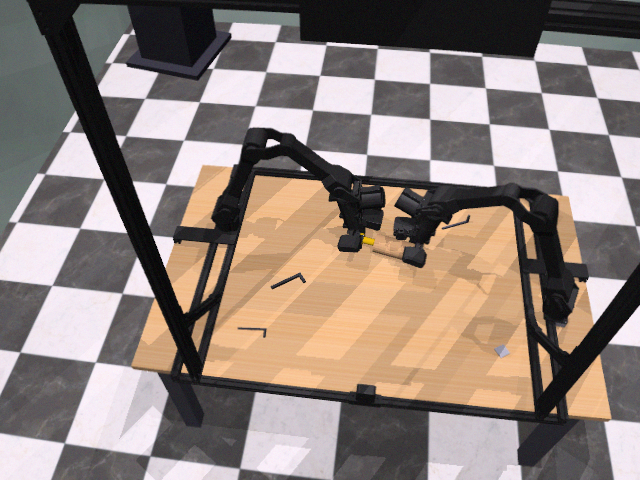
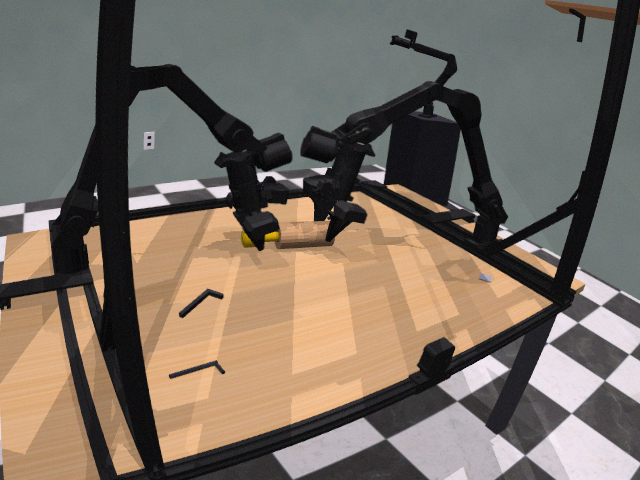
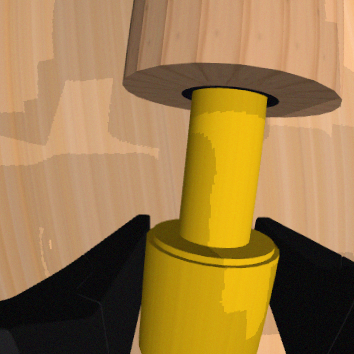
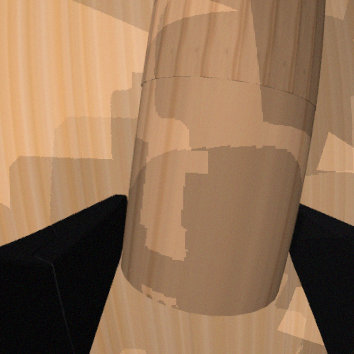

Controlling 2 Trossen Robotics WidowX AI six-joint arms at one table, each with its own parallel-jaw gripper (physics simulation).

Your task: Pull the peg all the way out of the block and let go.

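Frame: origin at the left arm's base, x ahead, y left, z up, level; metres.
Seen in the pictures: left gripper, fingertip midpoint: (image 1: pixel 361 243) (image 2: pixel 258 246) (image 3: pixel 202 227); right gripper, fingertip midpoint: (image 2: pixel 321 235) (image 4: pixel 207 211); left arm's base at its link origin: (image 1: pixel 227 225) (image 2: pixel 71 269); right arm's base at its link origin: (image 1: pixel 555 311) (image 2: pixel 484 238).
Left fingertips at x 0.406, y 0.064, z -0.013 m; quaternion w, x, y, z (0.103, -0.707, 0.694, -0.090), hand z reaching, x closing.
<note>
Offsets run from my left fingertips to a thing's middle. "spot": to the spot under its first point.
A yellow peg {dx +0.027, dy -0.002, dz +0.020 m} (image 1: pixel 368 240) (image 2: pixel 271 236) (image 3: pixel 205 300) lies level, its thin shaft entering the dark hole in the end of a round wooden block {dx +0.101, dy -0.005, dz +0.021 m} (image 1: pixel 387 251) (image 2: pixel 305 237) (image 3: pixel 235 40) (image 4: pixel 215 125). A length of shaft shows between the peg's wide head and the block. My left gripper (image 2: pixel 260 238) (image 3: pixel 202 227) is shut on the peg's head, one finger against each side. My right gripper (image 2: pixel 324 232) (image 4: pixel 207 211) is shut on the block near its far end. How deep the shaft sits inside the block is hidden.
Dark L-shaped keys {dx -0.162, dy -0.202, dz -0.002 m} (image 1: pixel 285 281) (image 2: pixel 193 303) lie on the wooden table, two at the left and one behind the right gripper. A small grey piece {dx +0.445, dy -0.236, dz -0.005 m} (image 1: pixel 501 351) (image 2: pixel 484 277) lies at the right. A small black box {spot: dx +0.134, dy -0.475, dz +0.046 m} (image 1: pixel 366 393) (image 2: pixel 436 357) sits on the front rail. Both wrists are close together.
</note>
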